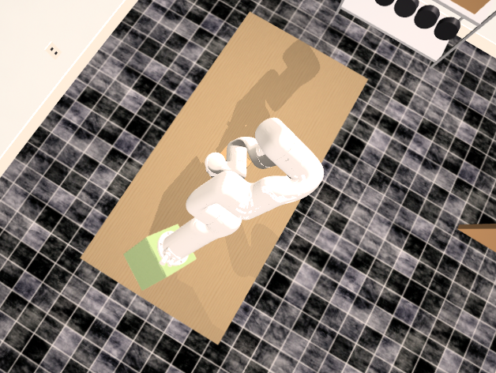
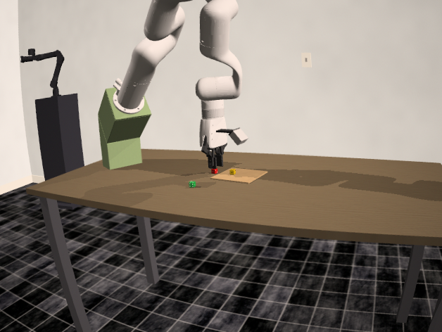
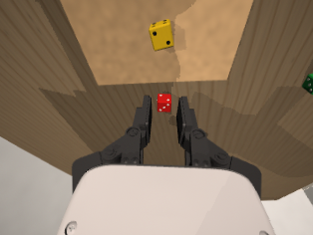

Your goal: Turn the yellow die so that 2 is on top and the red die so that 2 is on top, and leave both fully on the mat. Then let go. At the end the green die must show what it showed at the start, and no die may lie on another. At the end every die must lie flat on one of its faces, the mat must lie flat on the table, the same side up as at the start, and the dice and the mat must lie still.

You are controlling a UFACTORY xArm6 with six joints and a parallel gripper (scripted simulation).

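Right now the red die is 1 cm behind my hand and 3 cm below it. Round my hand: green die (3 cm behind, 16 cm to the right, 3 cm below); then tan mat (9 cm ahead, 2 cm to the right, 4 cm below); then yellow die (6 cm ahead, 2 cm to the right, 3 cm below).
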